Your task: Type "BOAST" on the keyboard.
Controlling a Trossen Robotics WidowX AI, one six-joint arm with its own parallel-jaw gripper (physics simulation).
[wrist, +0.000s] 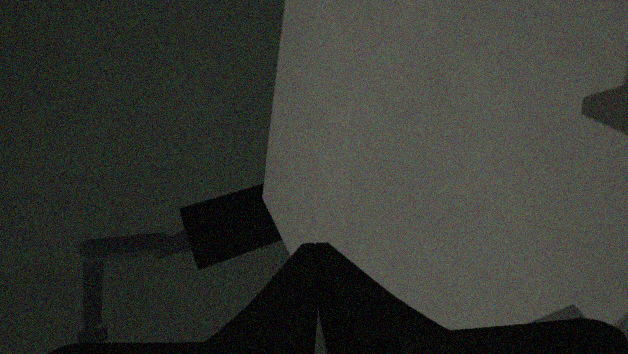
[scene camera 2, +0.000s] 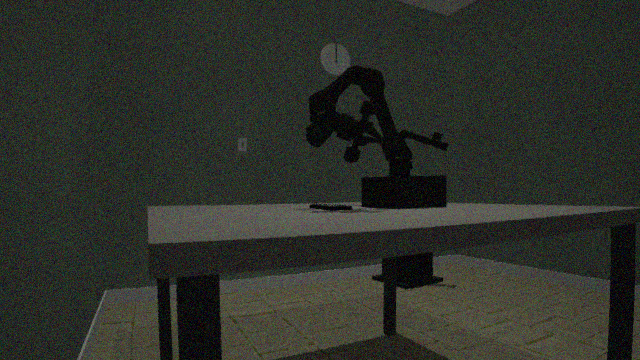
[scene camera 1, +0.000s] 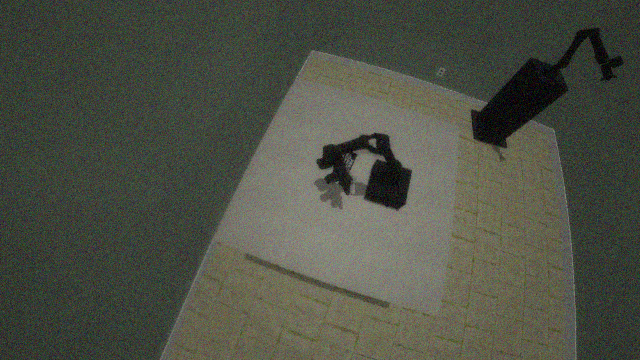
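Pixels of known places: gripper, fingertip midpoint: (wrist: 315, 255) (scene camera 2: 386, 142) (scene camera 1: 348, 195); arm's base, link origin: (scene camera 2: 399, 176) (scene camera 1: 393, 176).
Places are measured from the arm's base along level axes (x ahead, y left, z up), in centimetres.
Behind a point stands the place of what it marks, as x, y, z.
The keyboard (scene camera 1: 350, 158) {25.5, -10.3, -9.5} (scene camera 2: 330, 206) {32.2, 3.7, -9.9} is a small dark slab flat on the pale table (scene camera 1: 280, 210) {57.7, 32.0, -11.2} (scene camera 2: 225, 220) {72.3, 27.7, -11.1} (wrist: 425, 150) {12.3, 31.1, -11.1}. In scene camera 1 the arm covers most of it, and its letters are not legible. It does not show in the wrist view. My gripper (scene camera 1: 348, 192) {23.7, 20.6, 8.6} (scene camera 2: 379, 140) {23.7, 20.6, 8.6} (wrist: 315, 255) {23.7, 20.6, 8.6} is shut and empty, its dark fingers meeting at the tip in the wrist view. In scene camera 2 it is well above the table, tilted, with the tips pointing toward the arm's base side rather than straight down at the keyboard.
My arm's black base box (scene camera 1: 387, 185) {2.6, 6.2, -0.2} (scene camera 2: 404, 191) {9.8, 13.1, -5.5} stands on the table beside the keyboard. A tall black pedestal (scene camera 1: 520, 100) (wrist: 225, 227) with a dark jointed form on it stands beyond the table. A round pale disc (scene camera 2: 330, 59) is on the wall. The scene is dim and grainy.
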